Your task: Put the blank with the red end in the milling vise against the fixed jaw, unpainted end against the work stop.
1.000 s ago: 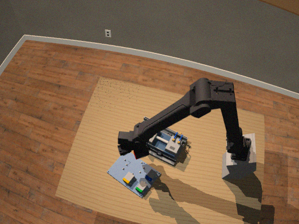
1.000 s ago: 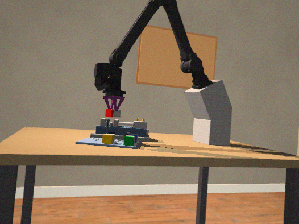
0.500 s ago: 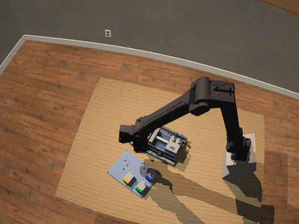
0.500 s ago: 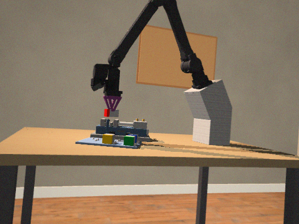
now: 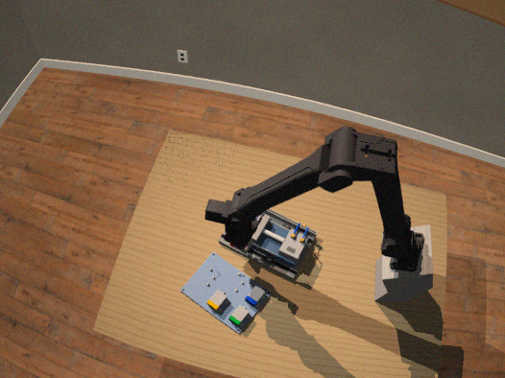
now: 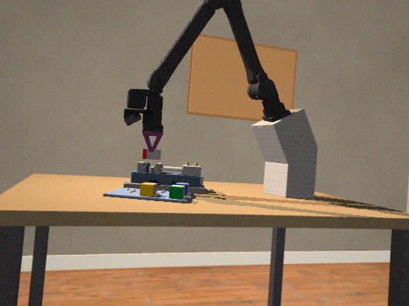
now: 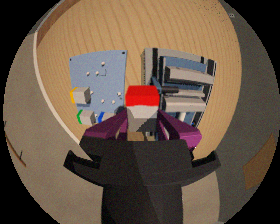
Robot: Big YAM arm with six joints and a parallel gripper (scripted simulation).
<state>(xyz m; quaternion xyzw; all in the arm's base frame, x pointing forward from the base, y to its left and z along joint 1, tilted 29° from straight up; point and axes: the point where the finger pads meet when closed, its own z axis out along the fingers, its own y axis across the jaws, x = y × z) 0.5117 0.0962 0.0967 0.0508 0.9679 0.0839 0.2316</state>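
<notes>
The milling vise lies 60 mm behind my hand, 90 mm to the right of it and 110 mm below it. Also, from my hand: blue-ended blank: 110 mm behind, 120 mm to the left, 120 mm below; then red-ended blank: 20 mm below; then grey block with hoses: 160 mm behind, 90 mm to the right, 70 mm below.
</notes>
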